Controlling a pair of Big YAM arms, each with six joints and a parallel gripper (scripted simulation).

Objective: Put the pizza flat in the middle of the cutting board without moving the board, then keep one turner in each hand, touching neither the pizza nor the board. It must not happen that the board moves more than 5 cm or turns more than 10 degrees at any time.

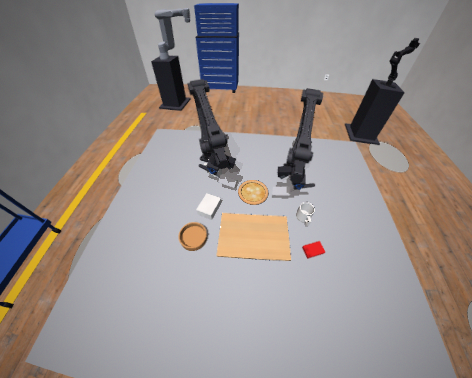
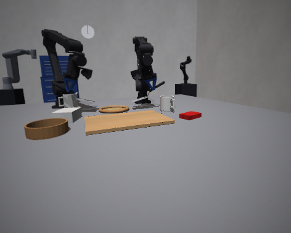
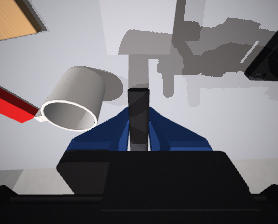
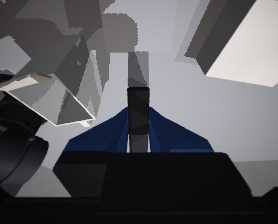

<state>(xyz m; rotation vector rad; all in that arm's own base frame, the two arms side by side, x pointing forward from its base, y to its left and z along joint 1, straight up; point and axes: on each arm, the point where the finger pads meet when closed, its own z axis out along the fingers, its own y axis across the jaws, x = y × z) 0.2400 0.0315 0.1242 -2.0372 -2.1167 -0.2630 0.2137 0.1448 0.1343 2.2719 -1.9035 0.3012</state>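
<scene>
My right gripper is now 250 mm to the right of the pizza and 130 mm above it. Round my right hand: wooden cutting board: 290 mm to the left, 280 mm ahead, 130 mm below; then wooden bowl: 360 mm ahead, 120 mm below, 10 mm to the right.
</scene>
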